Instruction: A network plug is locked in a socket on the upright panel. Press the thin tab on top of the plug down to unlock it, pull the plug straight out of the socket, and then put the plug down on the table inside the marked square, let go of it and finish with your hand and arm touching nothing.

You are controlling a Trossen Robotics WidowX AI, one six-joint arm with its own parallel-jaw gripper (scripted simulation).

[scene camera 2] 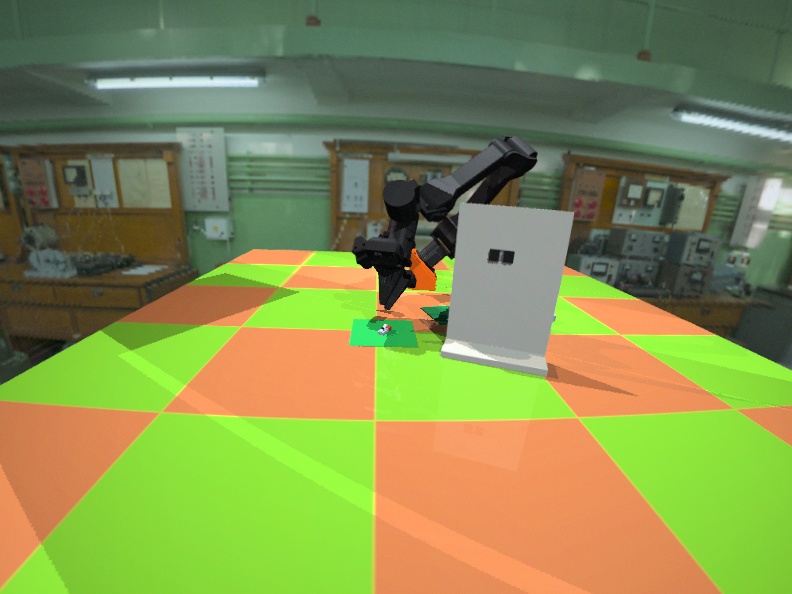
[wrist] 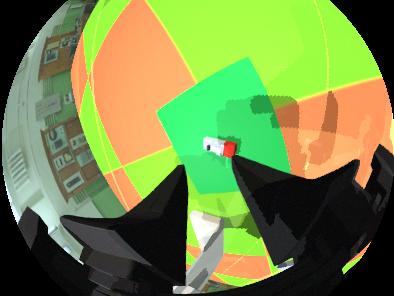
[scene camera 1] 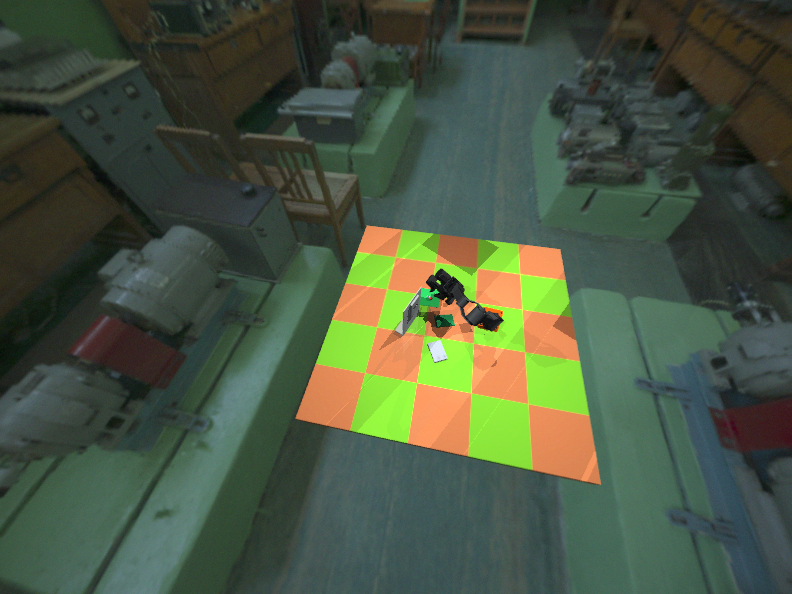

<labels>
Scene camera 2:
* my gripper: 384,307
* upright grey panel: 509,262
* marked square: 364,332
</labels>
